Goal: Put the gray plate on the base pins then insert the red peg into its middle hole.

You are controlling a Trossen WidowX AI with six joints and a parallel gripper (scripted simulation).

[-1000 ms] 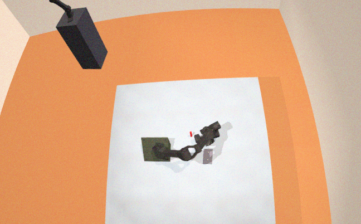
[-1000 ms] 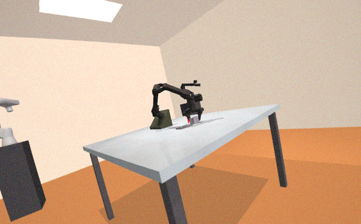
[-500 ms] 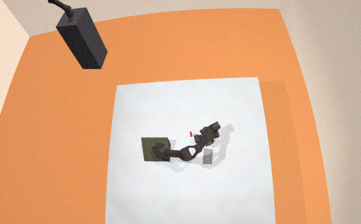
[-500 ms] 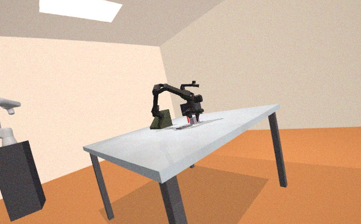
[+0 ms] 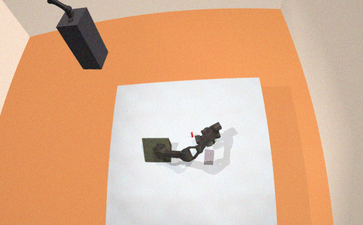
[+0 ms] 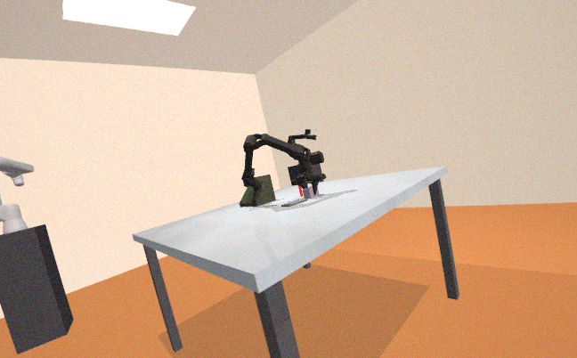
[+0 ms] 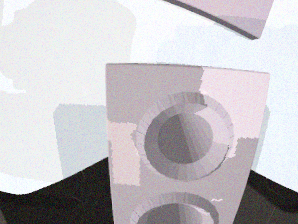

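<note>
Right now my gripper tip is 13 cm to the left of the base and 2 cm short of it. Round my gripper tip: gray plate 3 cm above; then red peg 12 cm behind, 3 cm above, 2 cm to the left.
</note>
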